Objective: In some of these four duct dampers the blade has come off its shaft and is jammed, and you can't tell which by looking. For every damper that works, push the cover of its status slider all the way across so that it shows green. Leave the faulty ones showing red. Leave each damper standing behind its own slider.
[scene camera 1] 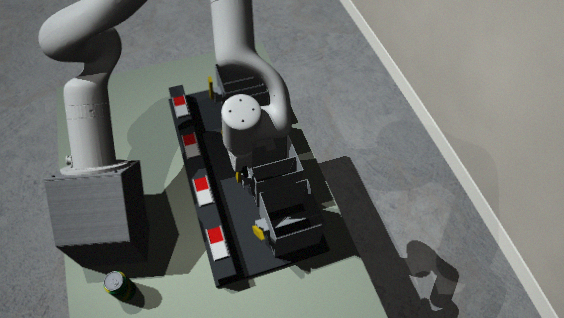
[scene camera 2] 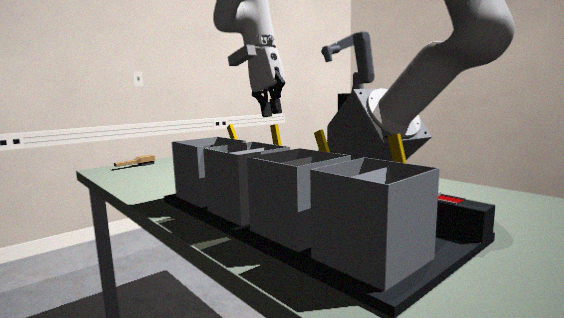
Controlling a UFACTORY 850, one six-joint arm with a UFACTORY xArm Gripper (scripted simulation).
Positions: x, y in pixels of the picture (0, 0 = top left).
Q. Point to a damper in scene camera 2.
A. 226, 175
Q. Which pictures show the damper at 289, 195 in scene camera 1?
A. Scene camera 1 and scene camera 2: all of them.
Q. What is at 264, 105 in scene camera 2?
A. My gripper.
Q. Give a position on a damper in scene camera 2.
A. At 188, 157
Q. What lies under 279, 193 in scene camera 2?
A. A damper.
